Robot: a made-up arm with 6 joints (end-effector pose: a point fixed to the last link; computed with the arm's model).
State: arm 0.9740 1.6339 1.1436 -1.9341 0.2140 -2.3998
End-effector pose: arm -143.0 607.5 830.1 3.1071 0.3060 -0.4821
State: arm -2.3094 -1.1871 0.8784 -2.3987 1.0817 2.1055
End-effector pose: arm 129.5 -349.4 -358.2 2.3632 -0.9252 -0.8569
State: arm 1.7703 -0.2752 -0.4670 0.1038 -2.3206 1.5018
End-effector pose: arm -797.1 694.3 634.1 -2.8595 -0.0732 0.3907
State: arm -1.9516 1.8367 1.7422 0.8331 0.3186 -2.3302
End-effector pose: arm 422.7 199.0 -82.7 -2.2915 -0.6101 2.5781
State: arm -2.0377 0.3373 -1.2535 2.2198 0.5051 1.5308
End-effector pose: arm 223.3 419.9 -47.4 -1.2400 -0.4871 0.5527
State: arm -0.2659 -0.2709 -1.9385 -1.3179 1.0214 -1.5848
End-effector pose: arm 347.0 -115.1 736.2 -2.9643 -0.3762 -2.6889
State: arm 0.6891 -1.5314 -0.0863 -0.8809 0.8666 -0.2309
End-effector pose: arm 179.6 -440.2 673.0 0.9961 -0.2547 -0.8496
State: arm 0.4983 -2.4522 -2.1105 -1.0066 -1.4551 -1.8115
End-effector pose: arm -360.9 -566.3 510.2 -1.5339 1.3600 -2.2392
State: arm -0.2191 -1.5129 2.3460 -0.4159 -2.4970 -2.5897
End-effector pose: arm -130.6 -10.4 -259.1 1.3012 0.1172 -2.3552
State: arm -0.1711 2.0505 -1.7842 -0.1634 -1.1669 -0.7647
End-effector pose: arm 60.0 163.7 -289.6 1.9138 0.2258 2.6532
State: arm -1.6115 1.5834 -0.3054 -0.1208 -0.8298 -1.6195
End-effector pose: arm 465.9 525.2 -829.9 1.1758 -0.0602 1.6521
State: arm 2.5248 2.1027 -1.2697 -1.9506 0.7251 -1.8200
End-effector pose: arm -259.7 389.9 57.7 2.6341 0.7152 -0.6846
